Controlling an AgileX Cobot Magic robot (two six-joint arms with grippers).
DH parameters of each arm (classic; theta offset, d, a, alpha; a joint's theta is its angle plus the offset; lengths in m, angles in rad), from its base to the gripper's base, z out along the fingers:
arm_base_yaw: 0 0.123 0 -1.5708
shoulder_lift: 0.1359 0 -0.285 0
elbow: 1.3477 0 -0.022 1.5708
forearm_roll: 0 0.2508 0 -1.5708
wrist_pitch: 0 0 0.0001 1.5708
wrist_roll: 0 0.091 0 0
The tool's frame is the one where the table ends.
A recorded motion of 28 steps. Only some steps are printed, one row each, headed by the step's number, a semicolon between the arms.
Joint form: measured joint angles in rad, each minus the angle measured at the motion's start. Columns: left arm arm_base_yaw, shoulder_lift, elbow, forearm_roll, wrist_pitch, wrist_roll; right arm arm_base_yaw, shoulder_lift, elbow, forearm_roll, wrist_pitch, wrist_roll.
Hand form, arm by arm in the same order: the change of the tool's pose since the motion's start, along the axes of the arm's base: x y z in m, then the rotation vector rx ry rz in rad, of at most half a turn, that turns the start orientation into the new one. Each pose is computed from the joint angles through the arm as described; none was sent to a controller.
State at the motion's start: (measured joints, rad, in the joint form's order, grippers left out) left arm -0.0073 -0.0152 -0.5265 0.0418 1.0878 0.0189; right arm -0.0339 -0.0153 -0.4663 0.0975 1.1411 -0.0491
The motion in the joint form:
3: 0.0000 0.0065 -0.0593 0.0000 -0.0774 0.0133; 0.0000 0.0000 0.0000 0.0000 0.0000 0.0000
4: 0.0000 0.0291 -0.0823 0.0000 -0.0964 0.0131; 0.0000 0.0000 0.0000 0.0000 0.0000 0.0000
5: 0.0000 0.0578 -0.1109 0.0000 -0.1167 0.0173; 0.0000 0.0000 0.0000 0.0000 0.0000 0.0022
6: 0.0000 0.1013 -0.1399 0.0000 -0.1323 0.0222; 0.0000 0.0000 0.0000 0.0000 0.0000 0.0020
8: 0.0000 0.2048 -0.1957 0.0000 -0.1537 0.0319; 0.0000 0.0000 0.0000 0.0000 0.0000 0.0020
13: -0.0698 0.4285 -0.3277 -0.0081 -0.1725 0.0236; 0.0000 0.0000 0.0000 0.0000 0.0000 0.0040
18: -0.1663 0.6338 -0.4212 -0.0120 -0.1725 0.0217; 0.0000 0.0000 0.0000 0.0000 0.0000 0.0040
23: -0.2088 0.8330 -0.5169 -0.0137 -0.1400 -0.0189; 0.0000 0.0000 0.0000 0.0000 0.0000 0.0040
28: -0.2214 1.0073 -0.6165 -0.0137 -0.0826 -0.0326; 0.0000 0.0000 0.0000 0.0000 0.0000 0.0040
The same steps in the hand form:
3: -0.0042 -0.0001 0.0226 0.0133 -0.1297 -0.0077; 0.0000 0.0000 0.0000 0.0000 0.0000 0.0000
4: -0.0028 -0.0002 0.0307 0.0135 -0.1491 -0.0081; 0.0000 0.0000 0.0000 0.0000 0.0000 0.0000
5: -0.0009 -0.0002 0.0405 0.0179 -0.1692 -0.0102; 0.0000 0.0000 0.0000 0.0018 0.0001 -0.0012
6: 0.0041 -0.0003 0.0501 0.0228 -0.1702 -0.0125; 0.0000 0.0000 0.0000 0.0017 0.0001 -0.0011
8: 0.0194 -0.0005 0.0673 0.0323 -0.1436 -0.0172; 0.0000 0.0000 0.0000 0.0017 0.0001 -0.0011
13: 0.0582 -0.0046 0.1004 0.0153 -0.0716 -0.0893; 0.0000 0.0000 0.0000 0.0034 0.0002 -0.0022
18: 0.1032 -0.0173 0.1138 0.0156 0.0397 -0.1876; 0.0000 0.0000 0.0000 0.0034 0.0002 -0.0022
23: 0.1488 -0.0315 0.1172 -0.0064 0.1777 -0.2090; 0.0000 0.0000 0.0000 0.0034 0.0002 -0.0022
28: 0.1891 -0.0426 0.1155 -0.0016 0.3101 -0.2092; 0.0000 0.0000 0.0000 0.0034 0.0002 -0.0022

